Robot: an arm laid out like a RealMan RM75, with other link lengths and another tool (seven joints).
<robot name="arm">
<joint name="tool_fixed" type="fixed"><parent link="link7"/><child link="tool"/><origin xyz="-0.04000 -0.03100 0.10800" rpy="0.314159 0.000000 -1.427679"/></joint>
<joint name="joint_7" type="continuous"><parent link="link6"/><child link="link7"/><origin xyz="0.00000 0.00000 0.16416"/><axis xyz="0 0 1"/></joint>
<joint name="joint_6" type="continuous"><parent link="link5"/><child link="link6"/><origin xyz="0.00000 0.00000 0.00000"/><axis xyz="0 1 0"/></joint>
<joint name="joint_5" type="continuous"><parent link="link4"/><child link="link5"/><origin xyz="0.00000 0.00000 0.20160"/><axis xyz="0 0 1"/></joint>
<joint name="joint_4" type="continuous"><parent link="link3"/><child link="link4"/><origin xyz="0.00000 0.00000 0.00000"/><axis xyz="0 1 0"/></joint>
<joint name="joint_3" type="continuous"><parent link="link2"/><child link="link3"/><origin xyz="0.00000 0.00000 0.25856"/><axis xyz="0 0 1"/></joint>
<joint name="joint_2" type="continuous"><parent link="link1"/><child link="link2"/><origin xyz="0.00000 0.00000 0.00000"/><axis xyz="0 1 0"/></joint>
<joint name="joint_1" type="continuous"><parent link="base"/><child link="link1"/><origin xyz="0.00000 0.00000 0.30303"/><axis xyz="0 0 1"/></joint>
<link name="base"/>
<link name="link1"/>
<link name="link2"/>
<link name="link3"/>
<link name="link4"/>
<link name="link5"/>
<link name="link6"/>
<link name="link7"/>
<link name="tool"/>
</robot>
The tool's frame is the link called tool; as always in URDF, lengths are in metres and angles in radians. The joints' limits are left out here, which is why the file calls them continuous.
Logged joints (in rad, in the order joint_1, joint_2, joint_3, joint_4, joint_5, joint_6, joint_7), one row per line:
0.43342, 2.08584, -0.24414, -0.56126, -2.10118, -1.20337, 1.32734
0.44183, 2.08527, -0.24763, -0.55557, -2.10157, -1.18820, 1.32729
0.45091, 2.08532, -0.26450, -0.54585, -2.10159, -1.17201, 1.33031
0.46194, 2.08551, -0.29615, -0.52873, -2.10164, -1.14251, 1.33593
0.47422, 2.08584, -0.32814, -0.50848, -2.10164, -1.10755, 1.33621
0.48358, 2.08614, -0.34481, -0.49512, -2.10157, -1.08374, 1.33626
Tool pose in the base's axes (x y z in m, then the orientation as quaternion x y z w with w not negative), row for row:
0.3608, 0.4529, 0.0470, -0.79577, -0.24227, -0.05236, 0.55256
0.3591, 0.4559, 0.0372, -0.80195, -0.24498, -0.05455, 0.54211
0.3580, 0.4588, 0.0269, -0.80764, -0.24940, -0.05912, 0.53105
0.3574, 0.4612, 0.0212, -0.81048, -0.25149, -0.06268, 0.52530
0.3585, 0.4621, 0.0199, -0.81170, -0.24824, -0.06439, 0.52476
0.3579, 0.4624, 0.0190, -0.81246, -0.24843, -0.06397, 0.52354
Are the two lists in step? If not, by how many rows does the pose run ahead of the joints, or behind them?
The pose runs 2 rows ahead of the joints: the pose in row i belongs to the joints in row i + 2.
